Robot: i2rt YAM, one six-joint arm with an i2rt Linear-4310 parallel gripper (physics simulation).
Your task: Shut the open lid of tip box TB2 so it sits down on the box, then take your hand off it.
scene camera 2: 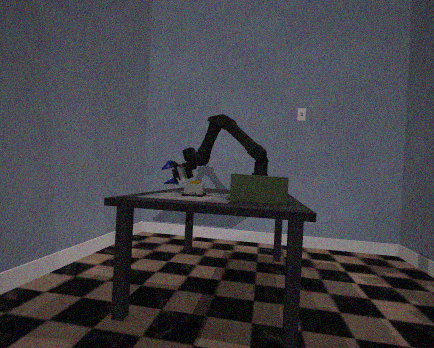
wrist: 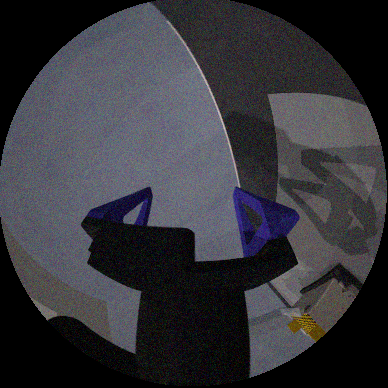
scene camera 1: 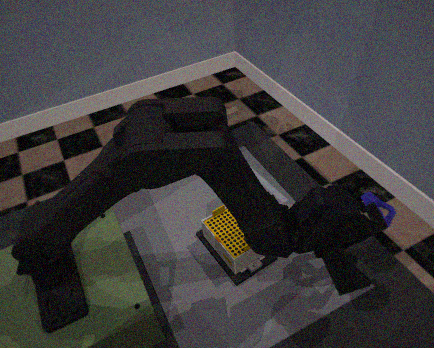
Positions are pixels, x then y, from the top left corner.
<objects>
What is my gripper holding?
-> Nothing.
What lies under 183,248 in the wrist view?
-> My gripper.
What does the yellow perforated insert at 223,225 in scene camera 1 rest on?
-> A tip box TB2.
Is my gripper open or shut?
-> Open.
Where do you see a lid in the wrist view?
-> At 272,320
</objects>
